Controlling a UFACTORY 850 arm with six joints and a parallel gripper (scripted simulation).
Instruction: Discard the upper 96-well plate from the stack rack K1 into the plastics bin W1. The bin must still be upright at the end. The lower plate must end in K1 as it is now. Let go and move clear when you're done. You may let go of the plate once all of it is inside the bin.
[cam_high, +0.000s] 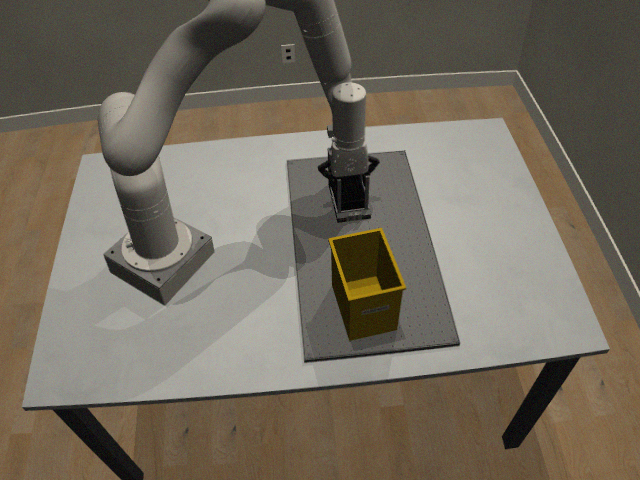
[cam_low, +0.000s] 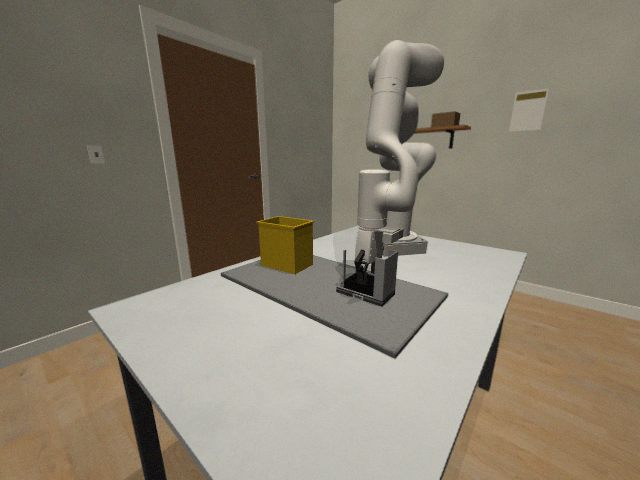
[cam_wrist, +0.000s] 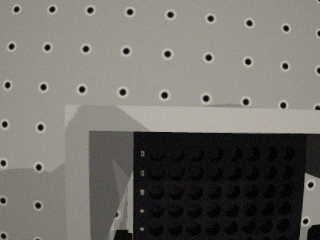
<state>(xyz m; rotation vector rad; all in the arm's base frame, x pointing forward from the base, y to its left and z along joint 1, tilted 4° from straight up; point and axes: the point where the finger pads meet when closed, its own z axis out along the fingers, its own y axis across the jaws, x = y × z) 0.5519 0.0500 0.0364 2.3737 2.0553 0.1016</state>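
Now: the black 96-well plate 20 mm below my hand. Also, from my hand: yellow plastics bin W1: 370 mm to the right, 80 mm behind, 30 mm above.
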